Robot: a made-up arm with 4 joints. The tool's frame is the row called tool.
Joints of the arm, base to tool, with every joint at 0 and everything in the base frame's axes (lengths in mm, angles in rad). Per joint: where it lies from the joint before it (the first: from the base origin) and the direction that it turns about. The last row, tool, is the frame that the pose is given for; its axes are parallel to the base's.
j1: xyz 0 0 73.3 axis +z
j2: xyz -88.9 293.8 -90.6 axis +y
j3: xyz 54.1 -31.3 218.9 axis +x
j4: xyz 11.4 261 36.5 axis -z
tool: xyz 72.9 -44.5 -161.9
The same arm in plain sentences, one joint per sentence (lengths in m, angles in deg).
The arm has four revolute joints in a row. What follows holds with every joint at zero, and every direction is one of the base frame's.
The first joint lies 0.0733 m along +z from the base frame's origin and turns about +z.
The second joint lies 0.0889 m along -x and 0.2938 m along +y and 0.0906 m along -z from the first joint and turns about +y.
The third joint lies 0.0541 m along +x and 0.0313 m along -y and 0.2189 m along +z from the second joint and turns about +x.
The fourth joint lies 0.0114 m along +x and 0.261 m along +y and 0.0365 m along +z from the third joint and turns about -z.
The tool frame, which is the frame that the pose is given for, lies 0.0729 m along +x and 0.0445 m along -y and 0.1619 m along -z from the fourth joint; its axes are parallel to the base frame's.

